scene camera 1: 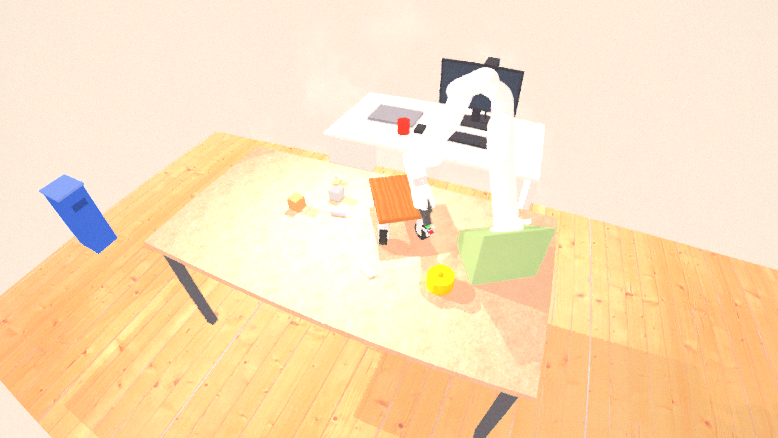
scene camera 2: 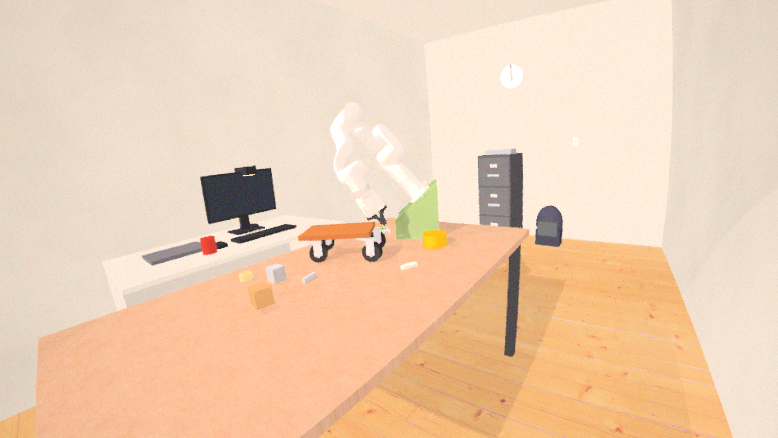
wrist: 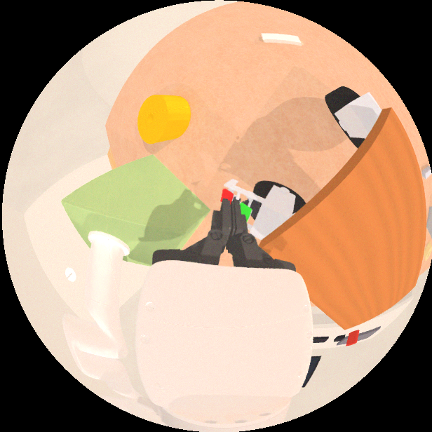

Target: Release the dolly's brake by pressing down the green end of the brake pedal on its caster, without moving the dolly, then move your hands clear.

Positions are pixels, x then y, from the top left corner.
Labels:
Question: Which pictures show the dolly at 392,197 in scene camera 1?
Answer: Scene camera 1, scene camera 2 and the wrist view: all of them.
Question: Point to a yellow cylinder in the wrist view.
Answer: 161,117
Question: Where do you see a dolly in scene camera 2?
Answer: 323,237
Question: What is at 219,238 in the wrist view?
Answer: My gripper.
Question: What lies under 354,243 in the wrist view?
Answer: A dolly.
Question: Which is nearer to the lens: the dolly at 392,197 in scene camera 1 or the yellow cylinder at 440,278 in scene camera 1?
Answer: The yellow cylinder.

